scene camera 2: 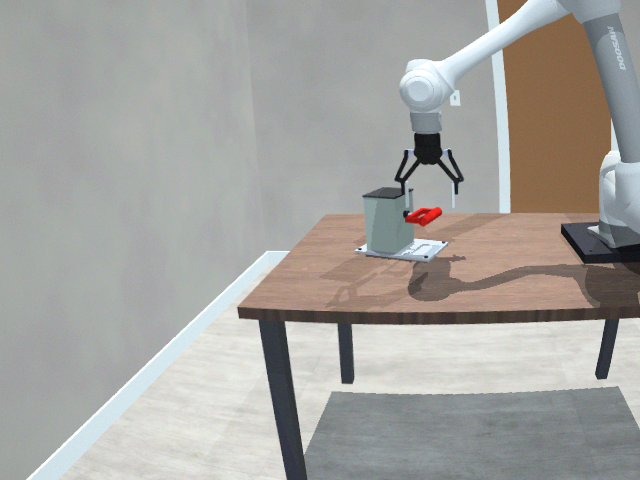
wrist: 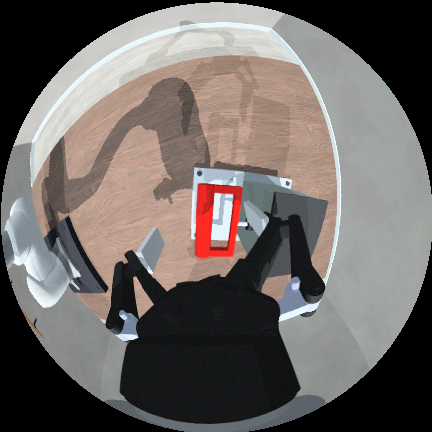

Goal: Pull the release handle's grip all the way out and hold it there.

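Note:
The release handle's red grip [scene camera 2: 431,217] [wrist: 202,220] is a rectangular frame with a thick bar on its outer side, facing the robot's base. It sits level, close to the side of a grey-green box [scene camera 2: 379,224] [wrist: 254,197] with a dark lid, joined by a short rod [wrist: 242,224]. The box stands on a white base plate [scene camera 2: 436,249] [wrist: 196,175]. My gripper [scene camera 2: 430,198] [wrist: 201,223] is open and empty, pointing down. Its fingertips are around the height of the box top, slightly above the grip, one by the box, the other beyond the bar on the base side.
The wooden table [scene camera 2: 310,289] [wrist: 120,190] carries the box and the robot's dark mounting plate [scene camera 2: 573,242] [wrist: 82,260] at the right in the scene view. The box's dark lid [scene camera 2: 383,193] [wrist: 300,220] lies close beside one finger. A grey wall [scene camera 2: 129,155] rises beyond the table's left edge.

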